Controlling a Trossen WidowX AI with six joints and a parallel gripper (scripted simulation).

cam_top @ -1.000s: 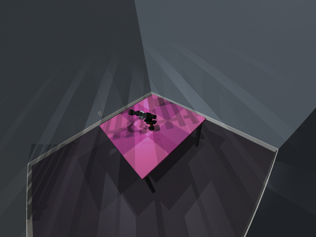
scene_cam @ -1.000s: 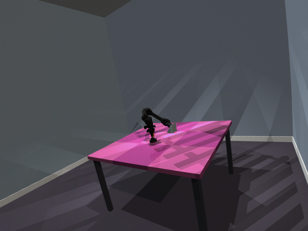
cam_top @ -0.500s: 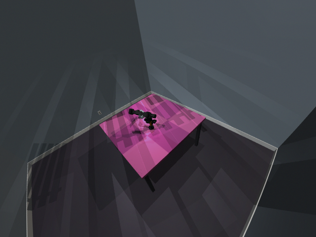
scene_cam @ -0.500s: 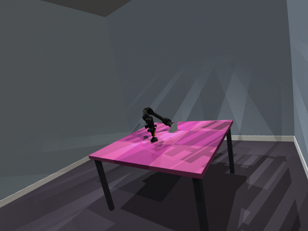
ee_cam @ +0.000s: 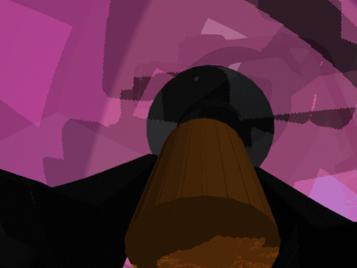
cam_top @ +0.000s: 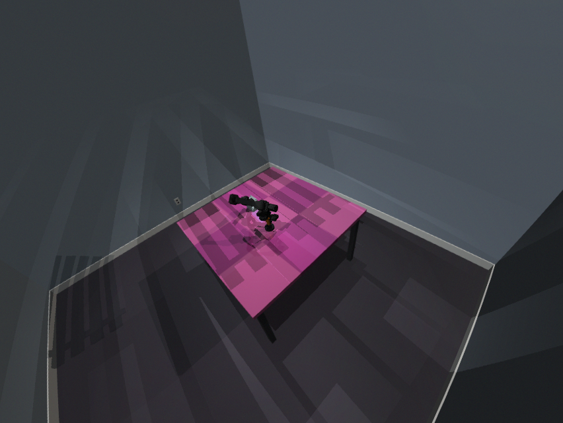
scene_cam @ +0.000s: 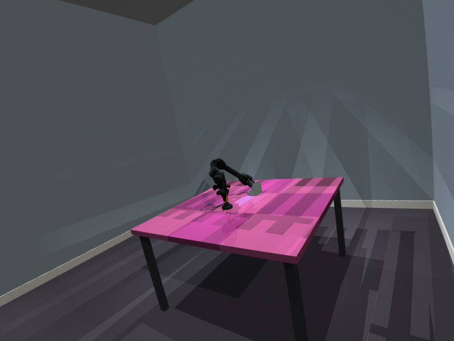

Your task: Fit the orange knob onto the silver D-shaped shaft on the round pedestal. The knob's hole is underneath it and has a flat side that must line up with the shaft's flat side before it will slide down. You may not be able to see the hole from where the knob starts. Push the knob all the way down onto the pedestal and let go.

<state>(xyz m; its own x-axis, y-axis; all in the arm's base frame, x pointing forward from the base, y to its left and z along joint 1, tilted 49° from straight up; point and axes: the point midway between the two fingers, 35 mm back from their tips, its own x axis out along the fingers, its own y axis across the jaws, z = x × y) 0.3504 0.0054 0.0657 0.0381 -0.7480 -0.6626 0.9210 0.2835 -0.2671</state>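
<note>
The round black pedestal lies 4 cm below my gripper tip. From my gripper tip the other things lie so: orange knob 3 cm above.
</note>
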